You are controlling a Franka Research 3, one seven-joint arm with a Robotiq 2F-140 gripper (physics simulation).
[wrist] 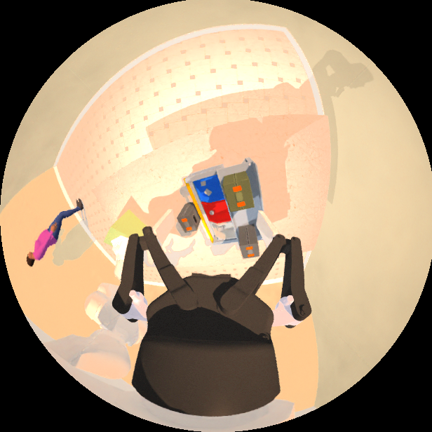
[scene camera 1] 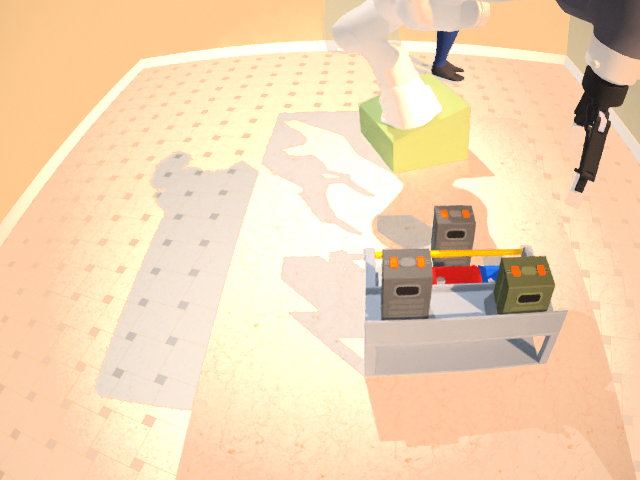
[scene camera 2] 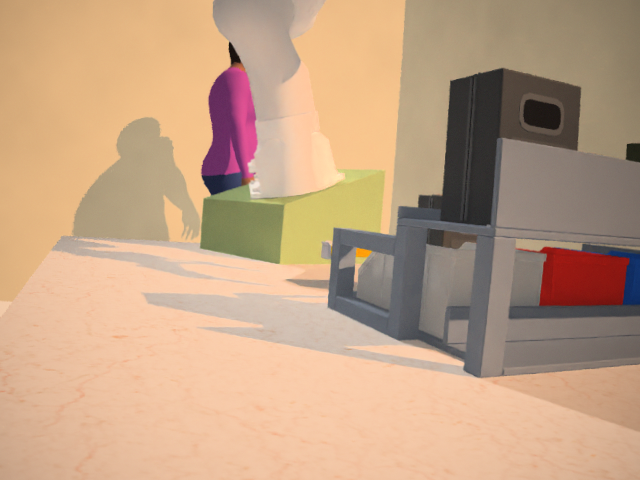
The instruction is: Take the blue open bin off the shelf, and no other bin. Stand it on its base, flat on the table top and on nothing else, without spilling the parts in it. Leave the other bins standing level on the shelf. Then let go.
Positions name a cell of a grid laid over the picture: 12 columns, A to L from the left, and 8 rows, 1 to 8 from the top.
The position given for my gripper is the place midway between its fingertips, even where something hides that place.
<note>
In view: my gripper (scene camera 1: K3), a red bin (scene camera 2: K5) and a light grey bin (scene camera 2: I5).
The red bin is seen too in scene camera 1 (scene camera 1: I5). My gripper is seen too in the wrist view (wrist: F5).
</note>
